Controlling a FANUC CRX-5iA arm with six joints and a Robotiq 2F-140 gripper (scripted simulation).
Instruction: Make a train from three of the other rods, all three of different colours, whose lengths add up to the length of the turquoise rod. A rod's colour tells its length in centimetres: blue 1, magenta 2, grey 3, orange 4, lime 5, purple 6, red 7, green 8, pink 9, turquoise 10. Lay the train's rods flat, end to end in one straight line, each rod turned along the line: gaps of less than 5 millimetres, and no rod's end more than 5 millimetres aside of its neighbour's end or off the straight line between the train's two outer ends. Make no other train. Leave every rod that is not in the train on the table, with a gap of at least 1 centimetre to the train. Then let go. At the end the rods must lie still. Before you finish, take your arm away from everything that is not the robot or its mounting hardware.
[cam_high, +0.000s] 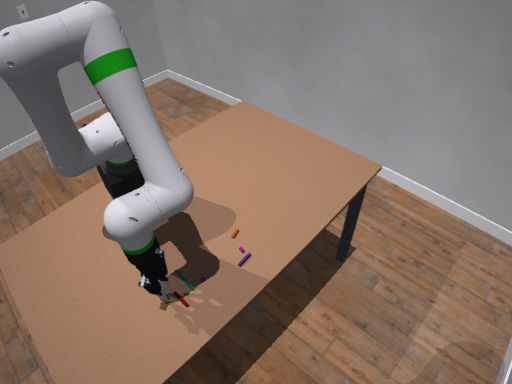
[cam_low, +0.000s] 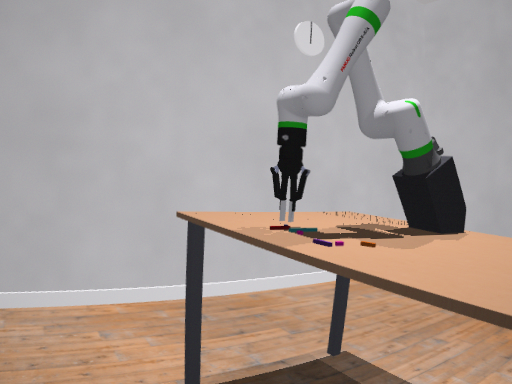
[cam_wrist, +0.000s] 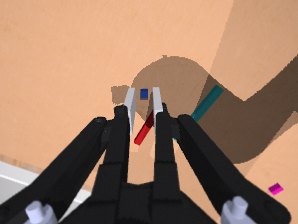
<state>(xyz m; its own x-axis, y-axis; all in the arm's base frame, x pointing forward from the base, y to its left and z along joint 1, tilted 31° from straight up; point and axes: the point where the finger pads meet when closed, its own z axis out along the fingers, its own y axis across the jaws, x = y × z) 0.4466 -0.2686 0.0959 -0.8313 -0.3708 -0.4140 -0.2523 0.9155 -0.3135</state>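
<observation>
Now: hand 50 mm above the blue rod. Round my hand: purple rod 150 mm ahead, 250 mm to the left, 50 mm below; then red rod 50 mm ahead, 20 mm to the left, 50 mm below; then turquoise rod 10 mm ahead, 80 mm to the left, 50 mm below.
</observation>
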